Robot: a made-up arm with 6 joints.
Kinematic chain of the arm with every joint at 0, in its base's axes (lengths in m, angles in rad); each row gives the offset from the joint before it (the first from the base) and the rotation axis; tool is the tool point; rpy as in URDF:
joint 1: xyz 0 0 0.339 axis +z
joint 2: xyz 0 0 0 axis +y
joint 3: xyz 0.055 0 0.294 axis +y
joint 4: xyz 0.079 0 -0.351 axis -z
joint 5: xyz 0 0 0 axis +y
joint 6: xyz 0.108 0 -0.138 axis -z
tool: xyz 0 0 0 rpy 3.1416 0 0
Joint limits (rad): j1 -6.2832..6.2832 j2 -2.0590..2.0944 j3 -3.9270..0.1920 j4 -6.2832..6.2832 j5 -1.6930..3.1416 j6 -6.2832..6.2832
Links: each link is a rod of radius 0.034 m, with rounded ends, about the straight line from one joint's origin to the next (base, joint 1, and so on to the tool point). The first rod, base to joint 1, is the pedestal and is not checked.
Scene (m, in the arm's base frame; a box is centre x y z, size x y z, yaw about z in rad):
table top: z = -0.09
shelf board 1: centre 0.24 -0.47 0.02 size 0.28 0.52 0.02 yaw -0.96
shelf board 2: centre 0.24 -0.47 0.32 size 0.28 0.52 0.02 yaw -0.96
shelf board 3: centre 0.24 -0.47 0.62 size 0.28 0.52 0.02 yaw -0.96
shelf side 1: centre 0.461 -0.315 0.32 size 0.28 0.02 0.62 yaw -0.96
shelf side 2: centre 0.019 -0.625 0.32 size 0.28 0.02 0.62 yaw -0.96
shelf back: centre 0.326 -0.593 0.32 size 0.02 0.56 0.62 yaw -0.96
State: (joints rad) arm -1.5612 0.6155 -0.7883 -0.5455 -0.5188 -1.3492
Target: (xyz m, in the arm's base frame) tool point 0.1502 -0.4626 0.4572
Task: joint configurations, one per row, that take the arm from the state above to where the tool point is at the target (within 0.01 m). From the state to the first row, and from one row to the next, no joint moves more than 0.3 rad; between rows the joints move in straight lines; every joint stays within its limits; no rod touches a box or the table.
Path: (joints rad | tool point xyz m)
1: -1.6983 0.5032 -0.5450 -0.5412 -0.5775 -1.3492 | 0.0303 -0.4353 0.1720
2: -1.8353 0.3909 -0.3018 -0.5368 -0.6362 -1.3492 | -0.0083 -0.3611 0.1737
3: -1.8114 0.1637 -0.2550 -0.5698 -0.8177 -1.3492 | 0.0055 -0.3727 0.2757
4: -1.7874 -0.0635 -0.2083 -0.6027 -0.9991 -1.3492 | 0.0234 -0.3540 0.3731
5: -1.7635 -0.2907 -0.1616 -0.6357 -1.1805 -1.3492 | 0.0420 -0.3080 0.4572
6: -1.6170 -0.1051 -0.4377 -0.6354 -0.9830 -1.3492 | 0.0857 -0.3907 0.4615
7: -1.4706 0.0805 -0.7138 -0.6351 -0.7854 -1.3492 | 0.1502 -0.4626 0.4572

